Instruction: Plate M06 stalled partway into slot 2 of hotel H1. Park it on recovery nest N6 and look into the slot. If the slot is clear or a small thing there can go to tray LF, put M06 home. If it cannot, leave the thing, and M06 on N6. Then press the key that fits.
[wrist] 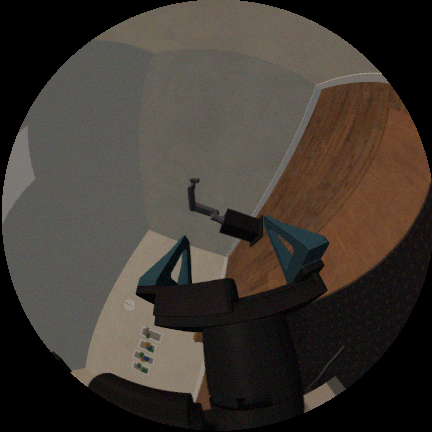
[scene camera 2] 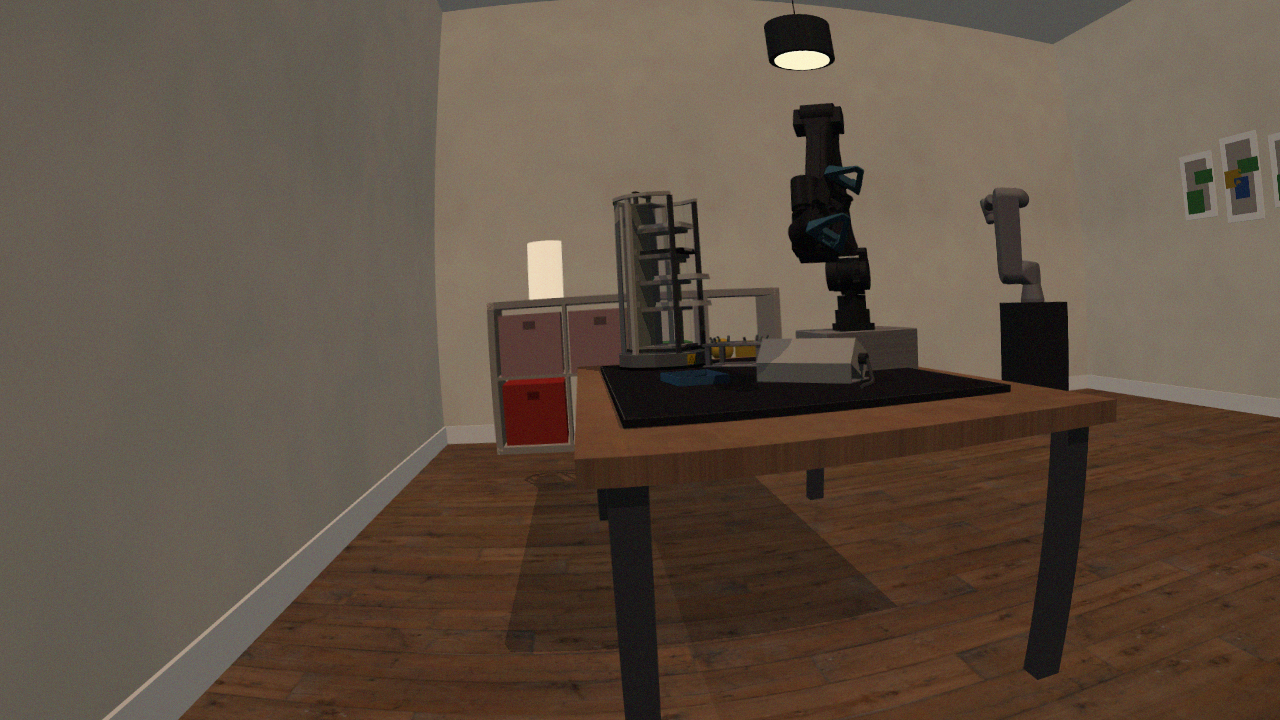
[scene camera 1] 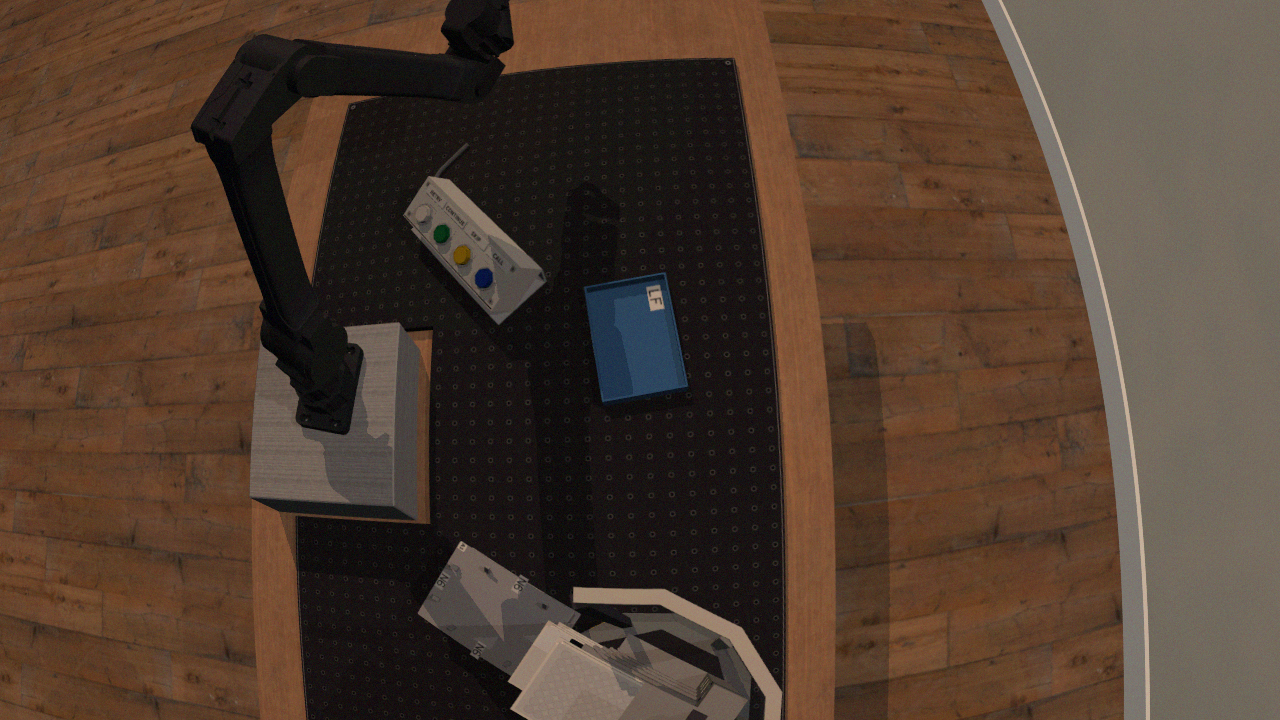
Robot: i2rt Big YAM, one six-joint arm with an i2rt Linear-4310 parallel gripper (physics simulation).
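Where they show: gripper, between the fingertips: (wrist: pixel 224 229) (scene camera 2: pixel 854 191); arm's base, origin of its link: (scene camera 2: pixel 853 329) (scene camera 1: pixel 330 388).
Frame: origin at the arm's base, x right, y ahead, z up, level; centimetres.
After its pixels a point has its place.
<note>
My gripper (scene camera 2: pixel 841 205) @(x -61.3, y 11.8, z 23.2 cm) (wrist: pixel 224 229) @(x -61.3, y 11.8, z 23.2 cm) is open and empty, raised high beyond the key box; its fingers do not show in the overhead view. Hotel H1 (scene camera 1: pixel 666 597) @(x 22.3, y 48.3, z 37.7 cm) (scene camera 2: pixel 673 268) @(x 22.6, y 42.3, z 17.0 cm) is a tall open rack with several levels. Pale plates stand at its levels, and a white plate (scene camera 1: pixel 572 685) @(x 30.8, y 41.5, z 29.9 cm) juts out on the nest side; I cannot tell which is M06 or see into slot 2. Nest N6 (scene camera 1: pixel 474 608) @(x 24.7, y 23.9, z -2.8 cm), a grey labelled platform beside the hotel, shows no plate on it. Blue tray LF (scene camera 1: pixel 653 358) @(x -11.3, y 40.9, z -8.5 cm) (scene camera 2: pixel 693 377) @(x -21.7, y 38.4, z -7.1 cm) looks empty. The key box (scene camera 1: pixel 490 234) @(x -23.6, y 18.6, z -1.1 cm) (scene camera 2: pixel 805 362) @(x -28.0, y 16.6, z -4.9 cm) has white, green, yellow and blue keys.
The arm's grey base block (scene camera 1: pixel 375 465) @(x 9.1, y 9.1, z 0.0 cm) (scene camera 2: pixel 895 349) @(x -7.4, y -8.8, z -4.6 cm) stands at the table's edge, between the key box and N6. A cable (scene camera 1: pixel 452 159) @(x -40.2, y 6.8, z -8.1 cm) (wrist: pixel 327 367) leaves the key box. The hotel's rim overhangs the mat near N6. A shelf unit (scene camera 2: pixel 492 385) stands beyond the table.
</note>
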